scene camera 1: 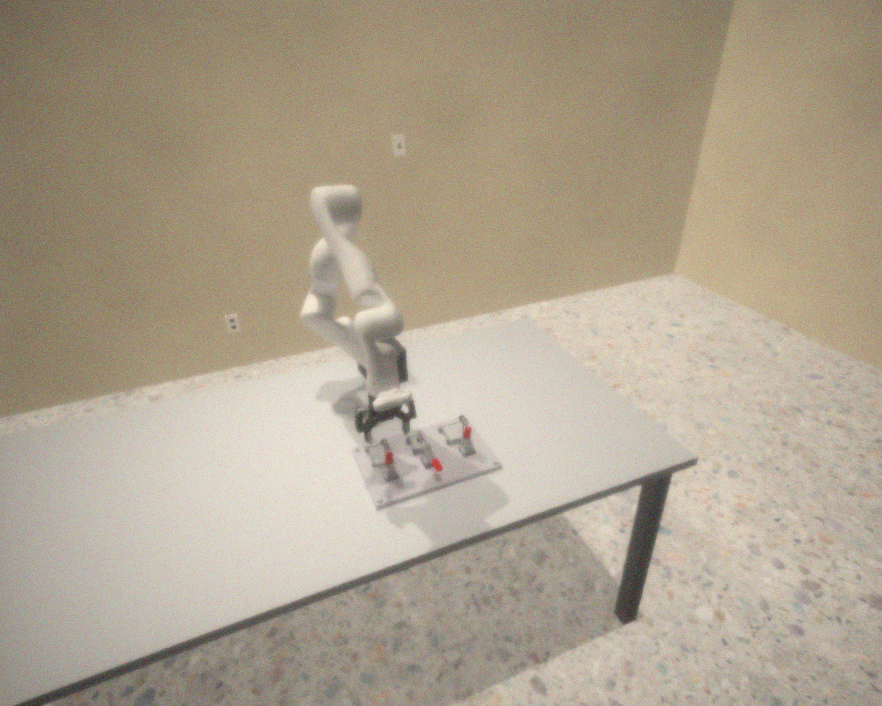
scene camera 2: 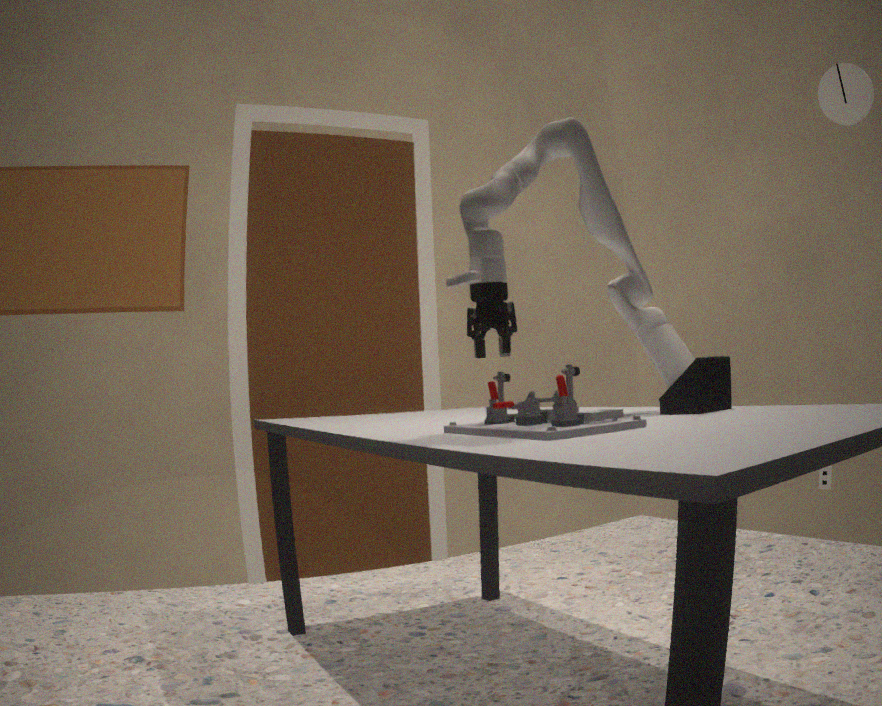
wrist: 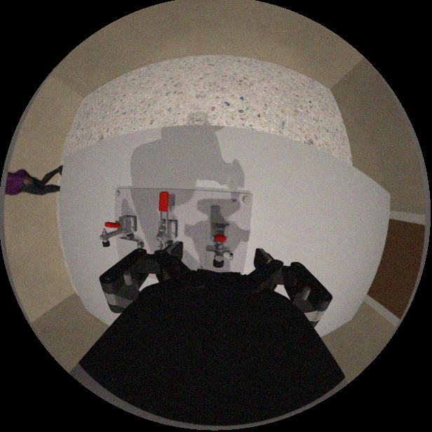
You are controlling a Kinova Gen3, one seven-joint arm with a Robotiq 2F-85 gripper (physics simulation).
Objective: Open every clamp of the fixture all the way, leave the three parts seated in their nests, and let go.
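Places are measured from the arm's base along level axes (x ahead, y down, z left), in metres.
Where they show: gripper, between the fingertips: (scene camera 1: 387,437) (scene camera 2: 492,357); arm's base, origin of its link: (scene camera 2: 686,382).
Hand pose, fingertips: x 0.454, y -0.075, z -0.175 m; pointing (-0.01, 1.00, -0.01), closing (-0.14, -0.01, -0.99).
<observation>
Each offset is from my fingertips to the top centre of the thing. "spot": to the spot under its first point. Level surfaces: height alone.
The grey fixture plate @[dx -0.022, dy +0.132, dz +0.112 m] (scene camera 1: 411,488) (scene camera 2: 507,433) (wrist: 195,200) lies on the table with three red-handled clamps. The clamp nearest my gripper (scene camera 1: 389,457) (scene camera 2: 492,390) (wrist: 218,253) has its handle upright and its black-tipped arm raised. The far outer clamp @[spot: dx +0.034, dy +0.055, dz +0.213 m] (scene camera 1: 467,432) (scene camera 2: 561,385) (wrist: 112,225) also has handle and arm raised. The middle clamp @[spot: dx +0.069, dy +0.086, dz +0.096 m] (scene camera 1: 436,465) (scene camera 2: 503,404) (wrist: 164,201) has its handle lying low toward the plate's front edge and its arm low. The parts are too small and partly hidden to tell apart. My gripper (scene camera 1: 387,434) (scene camera 2: 492,354) (wrist: 218,253) is open and empty, above the nearest clamp, not touching it.
The white table @[dy +0.147 m] (scene camera 1: 220,530) (scene camera 2: 662,449) (wrist: 310,215) carries the fixture; its front edge runs beyond the handle side. The black robot base (scene camera 2: 698,386) stands behind the plate. A person (wrist: 17,182) shows beyond the table at the left of the wrist view.
</observation>
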